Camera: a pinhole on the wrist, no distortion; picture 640 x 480 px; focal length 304.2 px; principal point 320.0 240.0 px. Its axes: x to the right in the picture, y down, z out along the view. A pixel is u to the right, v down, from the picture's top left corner.
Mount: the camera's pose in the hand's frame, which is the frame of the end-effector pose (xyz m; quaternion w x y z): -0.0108 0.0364 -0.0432 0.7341 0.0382 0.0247 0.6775
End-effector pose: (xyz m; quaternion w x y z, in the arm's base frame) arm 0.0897 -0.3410 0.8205 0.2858 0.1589 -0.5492 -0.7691
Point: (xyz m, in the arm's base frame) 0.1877 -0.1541 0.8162
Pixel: outside the picture
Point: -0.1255 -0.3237 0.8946
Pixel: 304.8 19.6
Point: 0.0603 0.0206 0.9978
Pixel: 343.5 412.3
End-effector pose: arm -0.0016 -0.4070 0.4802 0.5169 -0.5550 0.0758 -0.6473
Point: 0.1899 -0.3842 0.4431
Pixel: 468.7 281.2
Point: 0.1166 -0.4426 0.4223
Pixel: 600.7 232.5
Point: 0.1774 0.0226 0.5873
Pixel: 166.4 415.5
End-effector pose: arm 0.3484 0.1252 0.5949 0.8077 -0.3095 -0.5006 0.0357
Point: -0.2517 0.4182 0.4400
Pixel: 379.2 426.1
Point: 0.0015 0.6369 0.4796
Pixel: 526.9 321.7
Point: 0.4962 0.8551 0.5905
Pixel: outside the picture
